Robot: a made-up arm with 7 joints.
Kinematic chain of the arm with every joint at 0, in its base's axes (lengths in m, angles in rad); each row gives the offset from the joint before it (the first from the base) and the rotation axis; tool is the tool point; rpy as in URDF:
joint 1: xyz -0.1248 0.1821 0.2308 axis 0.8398 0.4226 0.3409
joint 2: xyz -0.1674 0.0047 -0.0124 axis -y
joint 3: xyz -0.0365 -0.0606 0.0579 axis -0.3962 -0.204 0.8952
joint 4: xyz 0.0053 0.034 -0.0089 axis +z
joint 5: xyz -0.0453 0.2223 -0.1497 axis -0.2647 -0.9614 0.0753
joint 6: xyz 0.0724 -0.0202 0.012 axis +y
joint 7: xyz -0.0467 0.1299 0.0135 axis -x
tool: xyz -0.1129 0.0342 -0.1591 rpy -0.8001 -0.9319 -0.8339
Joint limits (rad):
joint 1: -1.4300..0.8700
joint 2: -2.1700..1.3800
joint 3: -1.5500..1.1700
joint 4: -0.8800..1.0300
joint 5: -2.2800..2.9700
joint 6: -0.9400..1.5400
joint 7: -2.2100..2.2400
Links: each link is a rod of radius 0.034 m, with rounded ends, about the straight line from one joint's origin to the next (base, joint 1, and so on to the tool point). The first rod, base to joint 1, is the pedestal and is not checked.
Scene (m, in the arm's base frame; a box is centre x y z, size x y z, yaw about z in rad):
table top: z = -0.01
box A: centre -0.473 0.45 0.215 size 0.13 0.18 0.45 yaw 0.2
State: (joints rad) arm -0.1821 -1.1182 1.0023 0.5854 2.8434 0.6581 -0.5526
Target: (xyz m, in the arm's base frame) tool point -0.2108 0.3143 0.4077
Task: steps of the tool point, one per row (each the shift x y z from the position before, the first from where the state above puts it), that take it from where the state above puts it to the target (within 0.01 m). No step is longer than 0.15 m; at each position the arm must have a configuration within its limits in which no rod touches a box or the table.
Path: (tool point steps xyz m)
1: 0.0647 -0.0130 0.0956
2: 0.0803 -0.0293 0.0704
3: 0.0859 -0.0405 0.0401
4: 0.1033 0.0586 0.0115
5: 0.0992 0.0382 -0.0223
6: 0.0848 0.0174 -0.0454

